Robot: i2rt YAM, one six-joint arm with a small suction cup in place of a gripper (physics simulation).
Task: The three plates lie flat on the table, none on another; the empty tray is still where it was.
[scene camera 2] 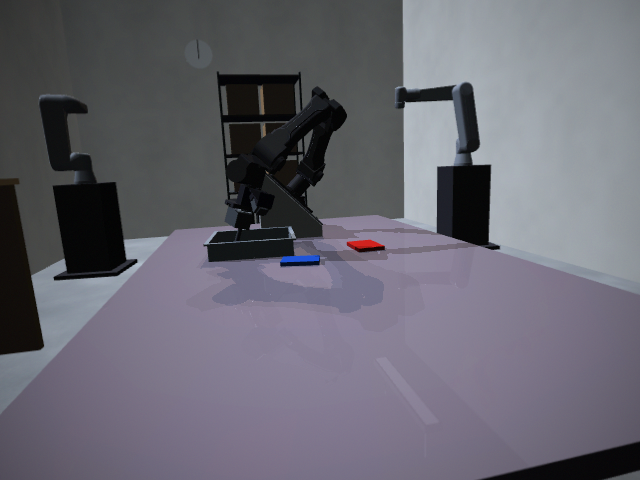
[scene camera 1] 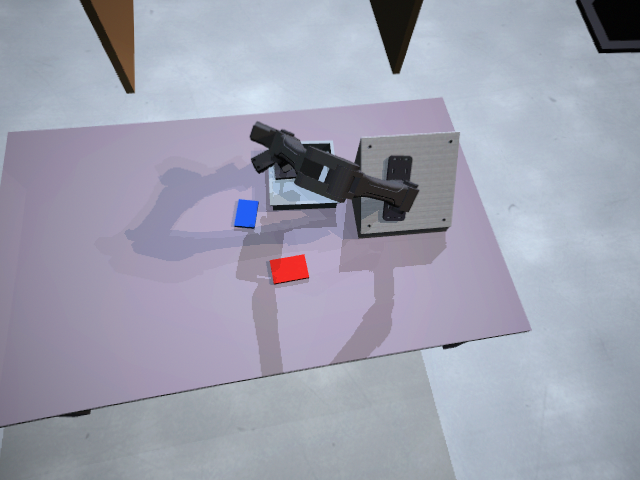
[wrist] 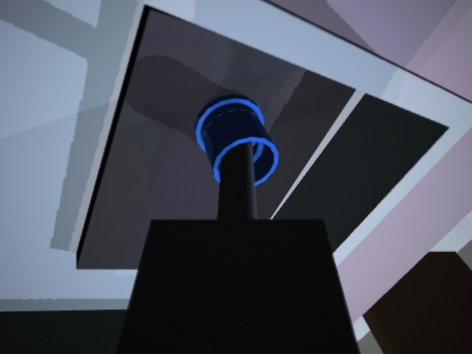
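Seen in the pictures: hand, tool point: [scene camera 2: 233,254] [wrist: 236,118]; arm's base, link origin: [scene camera 2: 290,194] [scene camera 1: 396,188].
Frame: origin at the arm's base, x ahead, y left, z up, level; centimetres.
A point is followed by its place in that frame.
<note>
A dark grey plate [wrist: 152,171] @(x 30.3, y -15.2, z -12.9 cm) lies flat inside the grey tray [scene camera 1: 302,204] @(x 28.4, y -0.5, z -9.4 cm) [scene camera 2: 248,250] @(x 38.1, y -13.4, z -11.8 cm) [wrist: 327,49] @(x 38.6, y -16.8, z -9.2 cm) at the back of the table. My suction cup [wrist: 232,129] [scene camera 2: 238,230] reaches down into the tray and sits pressed on the middle of this plate. In scene camera 1 the arm hides the cup and most of the plate. A blue plate [scene camera 1: 246,213] @(x 46.4, y 0.2, z -13.2 cm) [scene camera 2: 299,259] @(x 47.3, y -0.2, z -13.1 cm) lies flat on the table just in front of the tray. A red plate [scene camera 1: 289,269] @(x 33.3, y 20.0, z -13.1 cm) [scene camera 2: 365,245] @(x 35.7, y 19.4, z -13.1 cm) lies flat further out, apart from the blue one.
The arm's grey mount block [scene camera 1: 429,154] @(x -9.3, y -7.4, z 6.9 cm) [scene camera 2: 294,214] @(x 11.1, y 0.7, z -5.9 cm) stands right beside the tray. Two other robot arms on black pedestals [scene camera 2: 89,227] [scene camera 2: 463,204] and a shelf rack [scene camera 2: 223,129] stand off the table. The tray walls surround the cup closely.
</note>
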